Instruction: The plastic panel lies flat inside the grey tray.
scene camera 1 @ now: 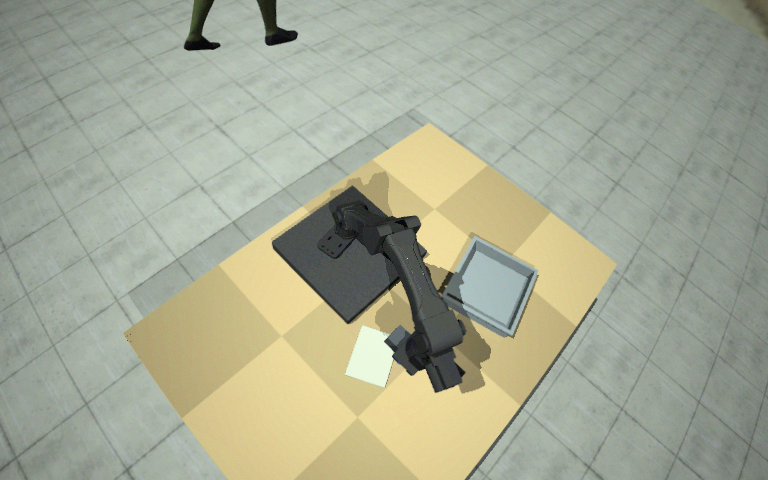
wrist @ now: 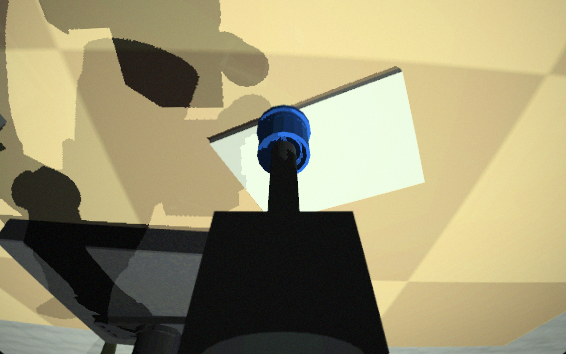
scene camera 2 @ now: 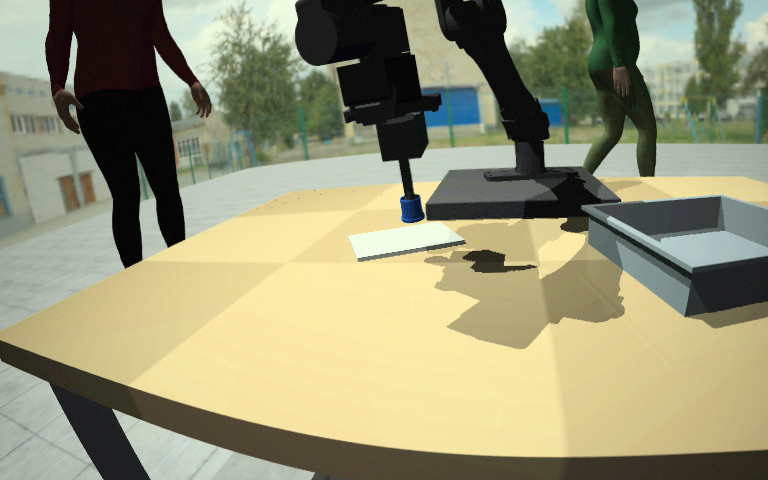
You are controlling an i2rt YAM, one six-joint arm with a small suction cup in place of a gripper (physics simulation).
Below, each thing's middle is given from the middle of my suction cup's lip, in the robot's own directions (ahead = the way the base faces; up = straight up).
My suction cup is now 7 cm past the plastic panel (scene camera 2: 398, 241), 6 cm above it and 2 cm to the left of it. The rest, counted from my suction cup: grey tray (scene camera 2: 695, 253) (35 cm to the left, 10 cm ahead, 3 cm below).
